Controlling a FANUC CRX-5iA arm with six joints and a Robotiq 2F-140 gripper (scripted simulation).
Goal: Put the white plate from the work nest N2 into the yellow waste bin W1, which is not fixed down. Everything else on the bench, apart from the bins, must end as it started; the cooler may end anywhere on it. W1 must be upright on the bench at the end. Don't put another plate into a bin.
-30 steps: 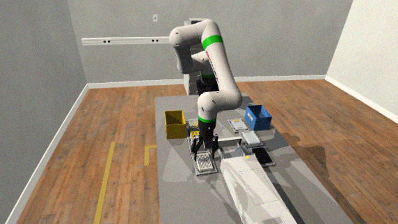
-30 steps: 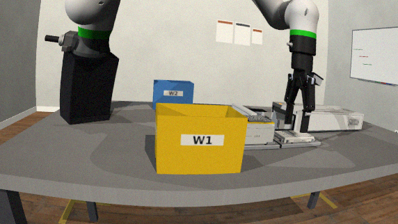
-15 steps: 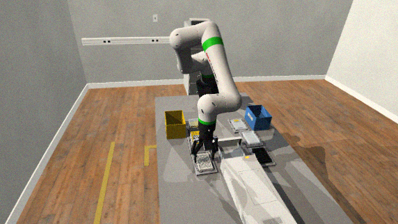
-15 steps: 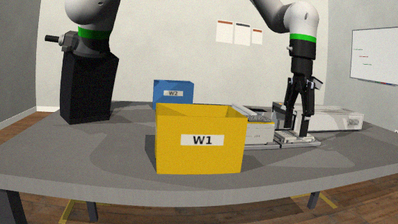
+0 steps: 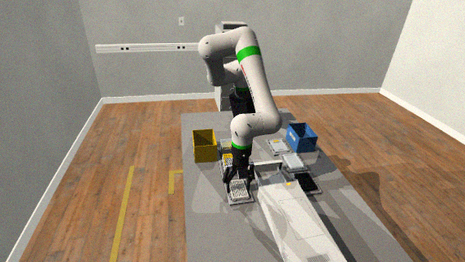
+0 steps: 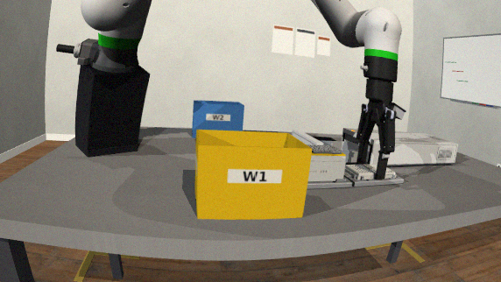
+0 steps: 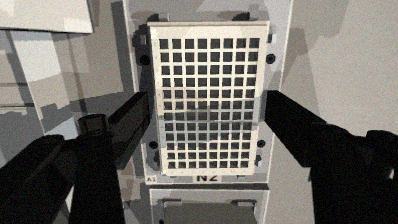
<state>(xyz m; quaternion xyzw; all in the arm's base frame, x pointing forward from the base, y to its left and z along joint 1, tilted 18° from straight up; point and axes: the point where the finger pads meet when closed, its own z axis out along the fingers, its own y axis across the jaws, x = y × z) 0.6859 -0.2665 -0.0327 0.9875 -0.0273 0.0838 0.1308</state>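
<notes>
My hand is 20 mm above the white plate. Round my hand: yellow-topped plate: 180 mm behind, 10 mm to the left, 20 mm above; then grey nest: 30 mm below; then yellow bin W1: 360 mm behind, 110 mm to the right.
</notes>
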